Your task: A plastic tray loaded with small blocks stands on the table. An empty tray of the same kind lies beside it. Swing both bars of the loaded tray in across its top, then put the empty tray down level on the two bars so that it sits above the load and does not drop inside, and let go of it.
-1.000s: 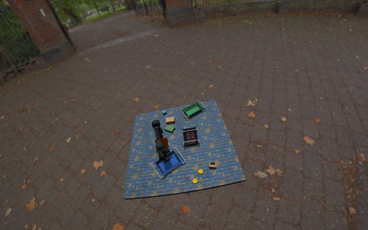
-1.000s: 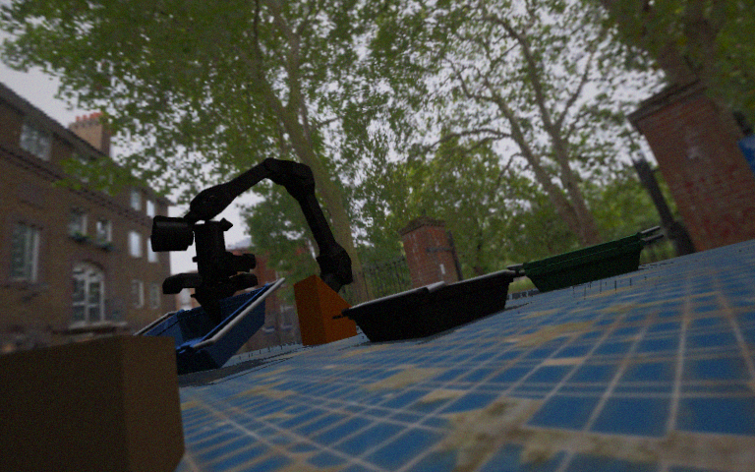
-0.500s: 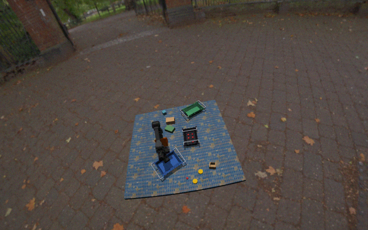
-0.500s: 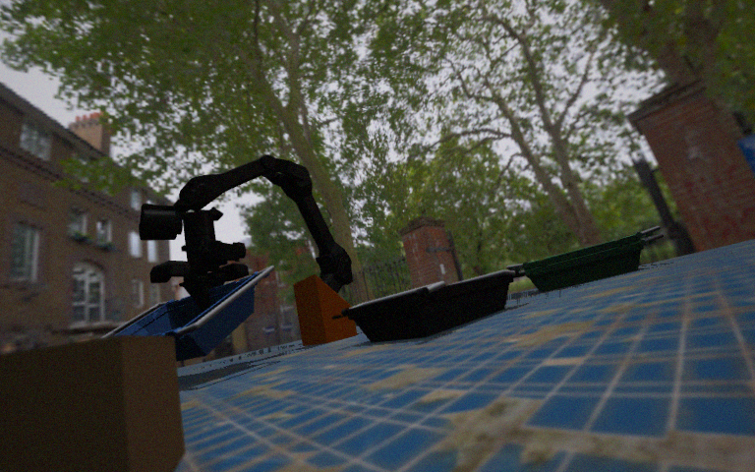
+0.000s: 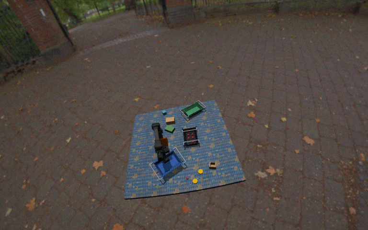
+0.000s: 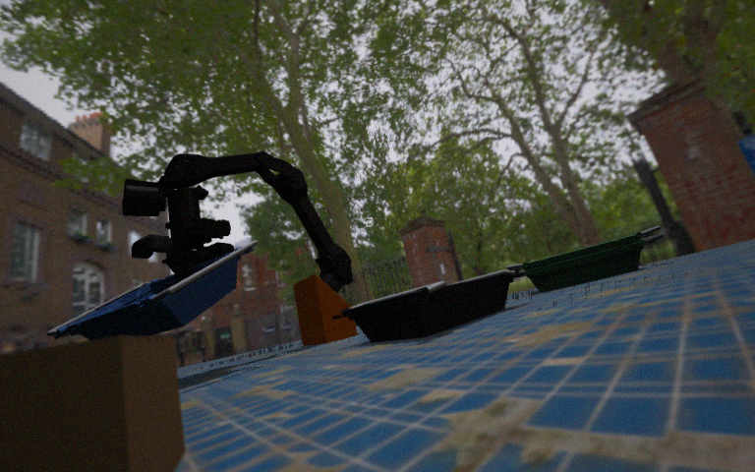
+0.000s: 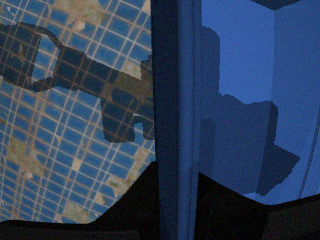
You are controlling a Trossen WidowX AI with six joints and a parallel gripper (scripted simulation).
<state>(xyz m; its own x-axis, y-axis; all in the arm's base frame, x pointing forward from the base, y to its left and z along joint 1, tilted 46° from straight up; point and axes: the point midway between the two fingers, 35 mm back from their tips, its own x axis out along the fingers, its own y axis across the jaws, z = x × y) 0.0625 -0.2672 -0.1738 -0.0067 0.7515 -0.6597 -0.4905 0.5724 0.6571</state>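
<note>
Right now my gripper tip is 40 mm short of the blue tray and 70 mm to the left of it. Also, from my gripper tip: small brown box: 490 mm ahead, 110 mm to the right, 130 mm below; red dot: 200 mm ahead, 200 mm to the right, 140 mm below; green block: 50 mm ahead, 510 mm to the left, 130 mm below.
</note>
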